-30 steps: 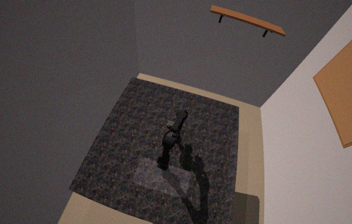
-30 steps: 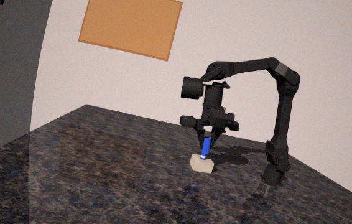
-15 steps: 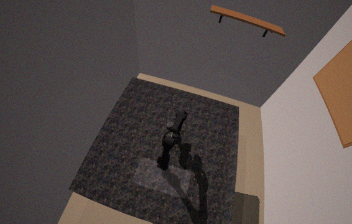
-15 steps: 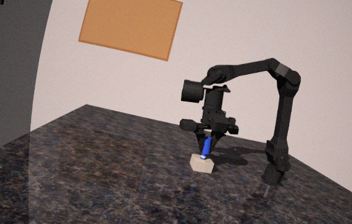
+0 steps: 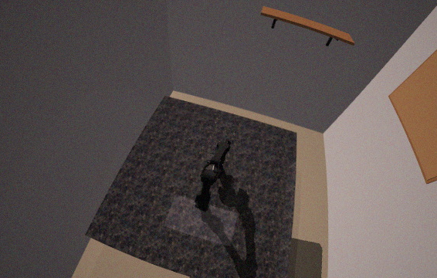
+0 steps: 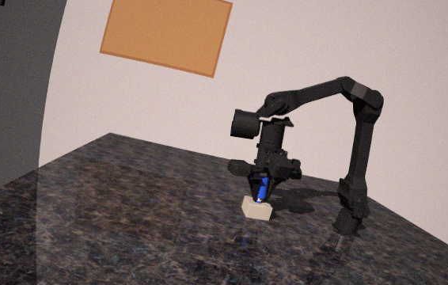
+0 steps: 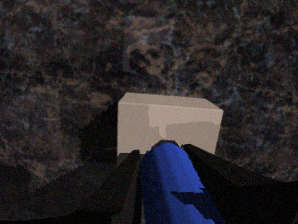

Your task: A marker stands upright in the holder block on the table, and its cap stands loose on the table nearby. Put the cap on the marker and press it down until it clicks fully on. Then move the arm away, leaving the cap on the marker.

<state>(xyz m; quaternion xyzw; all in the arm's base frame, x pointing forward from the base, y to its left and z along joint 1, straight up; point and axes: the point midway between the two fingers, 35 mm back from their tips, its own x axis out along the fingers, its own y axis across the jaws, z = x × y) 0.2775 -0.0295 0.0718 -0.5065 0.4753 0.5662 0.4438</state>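
The blue cap is 40 mm above my gripper tip. Also, from my gripper tip: holder block: 20 mm below.
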